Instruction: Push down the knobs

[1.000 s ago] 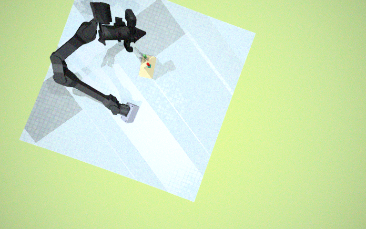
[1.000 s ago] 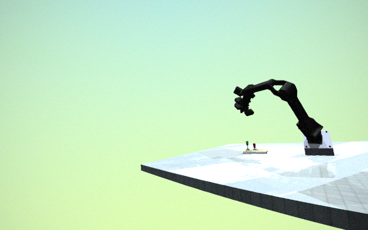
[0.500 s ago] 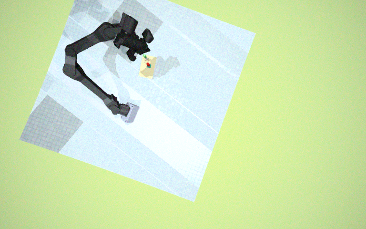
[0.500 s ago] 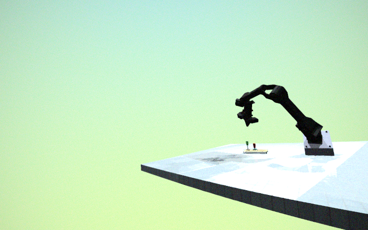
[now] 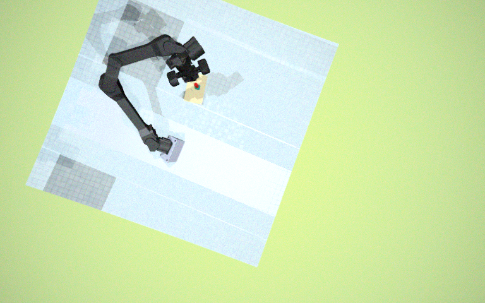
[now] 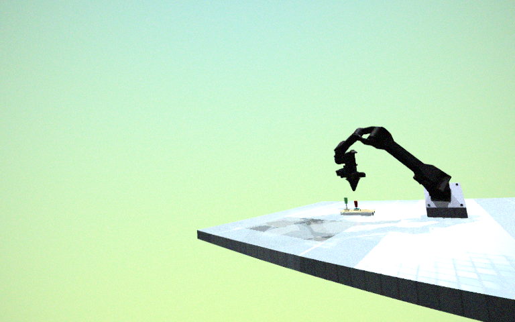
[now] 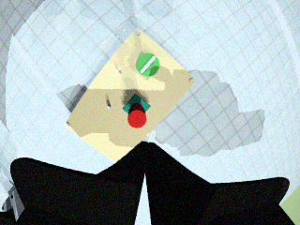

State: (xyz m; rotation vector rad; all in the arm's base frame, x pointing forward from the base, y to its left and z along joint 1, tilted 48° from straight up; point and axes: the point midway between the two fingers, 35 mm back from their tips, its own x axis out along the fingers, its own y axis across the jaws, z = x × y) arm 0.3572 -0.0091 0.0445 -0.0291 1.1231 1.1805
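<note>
My gripper tip is now 7 cm above the red knob. Round my gripper tip: green knob (4 cm to the left, 4 cm below, 3 cm ahead).
</note>
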